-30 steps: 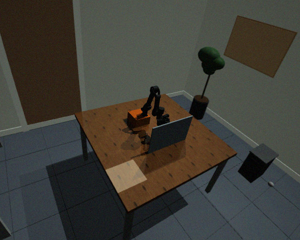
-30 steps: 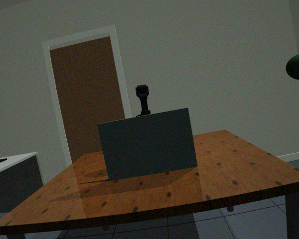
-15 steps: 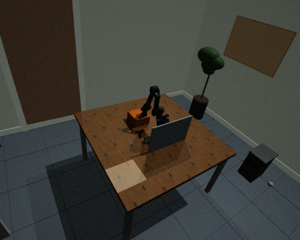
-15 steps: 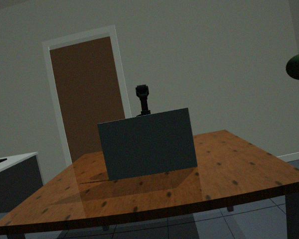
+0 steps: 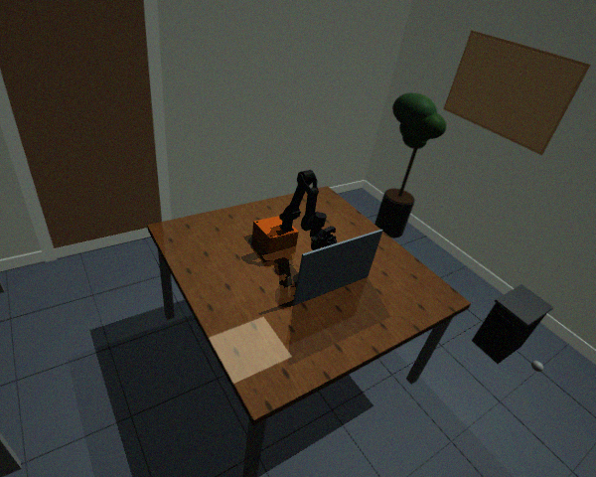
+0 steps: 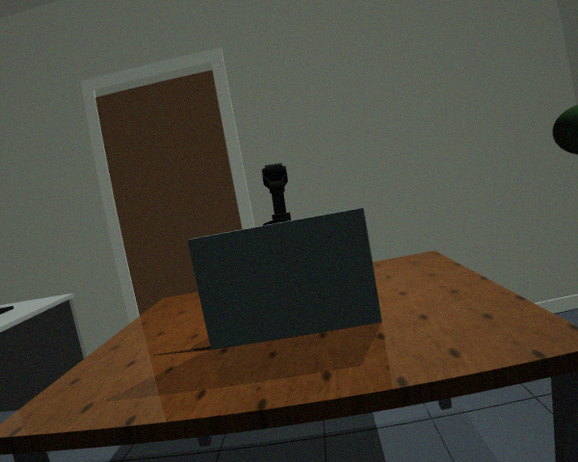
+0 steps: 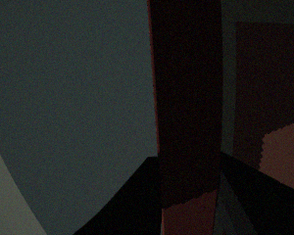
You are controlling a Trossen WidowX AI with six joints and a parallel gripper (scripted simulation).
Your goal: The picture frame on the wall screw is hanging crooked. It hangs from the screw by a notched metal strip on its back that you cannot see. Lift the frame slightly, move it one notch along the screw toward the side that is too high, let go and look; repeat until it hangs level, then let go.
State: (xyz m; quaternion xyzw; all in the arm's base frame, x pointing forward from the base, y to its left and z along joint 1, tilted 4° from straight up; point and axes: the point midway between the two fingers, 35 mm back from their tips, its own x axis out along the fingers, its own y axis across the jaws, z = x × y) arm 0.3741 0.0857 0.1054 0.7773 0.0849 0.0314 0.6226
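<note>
My gripper tip is now 5 cm above the picture frame and 2 cm to the right of it. Round my gripper tip: grey wall panel 7 cm below, 2 cm ahead.
</note>
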